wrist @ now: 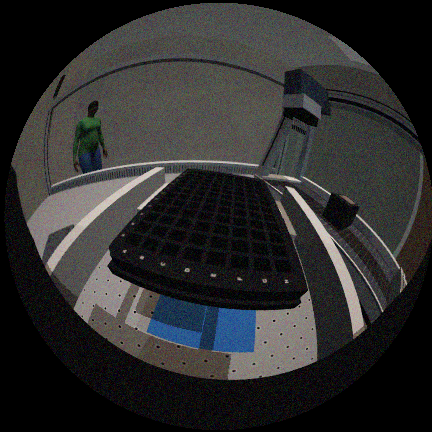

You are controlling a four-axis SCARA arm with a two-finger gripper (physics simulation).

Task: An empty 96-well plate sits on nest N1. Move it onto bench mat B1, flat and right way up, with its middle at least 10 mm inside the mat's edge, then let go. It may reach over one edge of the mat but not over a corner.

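Frame: origin at the arm's base, x ahead, y left, z up, level; centimetres.
Seen in the pictures: gripper, between the fingertips: (222, 184).
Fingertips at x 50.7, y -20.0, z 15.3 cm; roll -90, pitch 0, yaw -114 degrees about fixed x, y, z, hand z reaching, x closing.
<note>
Offsets run from my fingertips to a thing's middle. "spot": to the spot under its first point. Level surfaces: height alone.
The black 96-well plate @[dx -2.5, dy +1.1, dz -0.6 cm] (210, 225) is level and right way up in the wrist view, its lettered edge nearest the camera. My gripper (222, 184) is shut on it, with one long grey finger along each side. A blue mat @[dz -13.8 cm] (235, 330), which looks like bench mat B1, lies below the plate's near edge. Its far part is hidden behind the plate, and shadows cross it. The plate appears above the deck, but the height of the gap is hard to tell. I cannot make out nest N1.
The pale deck @[dz -14.0 cm] (292, 325) has rows of small holes. A black box @[spot: dx +0.6, dy -31.5, dz -4.7 cm] (341, 211) stands at the right near the rail. A grey column with a blue-grey head @[spot: dx +18.6, dy -27.0, dz +20.8 cm] (302, 100) rises at the back right. A person in green (90, 135) stands beyond the far left edge.
</note>
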